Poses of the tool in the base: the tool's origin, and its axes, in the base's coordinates. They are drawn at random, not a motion.
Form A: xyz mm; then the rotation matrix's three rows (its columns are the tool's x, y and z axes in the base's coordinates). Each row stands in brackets.
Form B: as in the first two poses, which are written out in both.
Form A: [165 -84 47], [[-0.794 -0.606 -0.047], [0.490 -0.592 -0.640], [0.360 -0.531 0.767]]
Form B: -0.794 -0.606 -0.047 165; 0.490 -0.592 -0.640 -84; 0.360 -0.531 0.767 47; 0 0 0 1
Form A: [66 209 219], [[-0.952 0.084 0.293], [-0.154 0.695 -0.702], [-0.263 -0.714 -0.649]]
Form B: -0.952 0.084 0.293 66; -0.154 0.695 -0.702 209; -0.263 -0.714 -0.649 219; 0 0 0 1
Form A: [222 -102 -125], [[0.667 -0.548 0.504], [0.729 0.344 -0.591], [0.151 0.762 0.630]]
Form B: 0.667 -0.548 0.504 222; 0.729 0.344 -0.591 -102; 0.151 0.762 0.630 -125; 0 0 0 1
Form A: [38 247 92], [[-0.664 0.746 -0.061], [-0.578 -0.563 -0.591], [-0.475 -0.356 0.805]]
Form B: -0.664 0.746 -0.061 38; -0.578 -0.563 -0.591 247; -0.475 -0.356 0.805 92; 0 0 0 1
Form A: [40 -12 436], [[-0.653 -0.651 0.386], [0.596 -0.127 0.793], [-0.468 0.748 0.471]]
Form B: -0.653 -0.651 0.386 40; 0.596 -0.127 0.793 -12; -0.468 0.748 0.471 436; 0 0 0 1
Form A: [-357 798 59], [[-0.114 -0.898 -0.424], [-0.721 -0.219 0.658], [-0.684 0.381 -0.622]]
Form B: -0.114 -0.898 -0.424 -357; -0.721 -0.219 0.658 798; -0.684 0.381 -0.622 59; 0 0 0 1
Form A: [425 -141 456], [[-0.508 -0.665 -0.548], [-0.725 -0.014 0.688], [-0.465 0.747 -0.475]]
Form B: -0.508 -0.665 -0.548 425; -0.725 -0.014 0.688 -141; -0.465 0.747 -0.475 456; 0 0 0 1
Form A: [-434 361 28], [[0.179 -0.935 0.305], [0.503 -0.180 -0.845], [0.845 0.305 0.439]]
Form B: 0.179 -0.935 0.305 -434; 0.503 -0.180 -0.845 361; 0.845 0.305 0.439 28; 0 0 0 1
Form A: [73 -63 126], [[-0.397 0.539 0.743], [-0.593 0.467 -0.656], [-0.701 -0.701 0.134]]
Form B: -0.397 0.539 0.743 73; -0.593 0.467 -0.656 -63; -0.701 -0.701 0.134 126; 0 0 0 1
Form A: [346 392 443], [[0.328 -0.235 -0.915], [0.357 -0.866 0.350], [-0.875 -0.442 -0.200]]
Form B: 0.328 -0.235 -0.915 346; 0.357 -0.866 0.350 392; -0.875 -0.442 -0.200 443; 0 0 0 1
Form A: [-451 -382 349], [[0.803 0.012 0.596], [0.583 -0.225 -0.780], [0.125 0.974 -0.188]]
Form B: 0.803 0.012 0.596 -451; 0.583 -0.225 -0.780 -382; 0.125 0.974 -0.188 349; 0 0 0 1
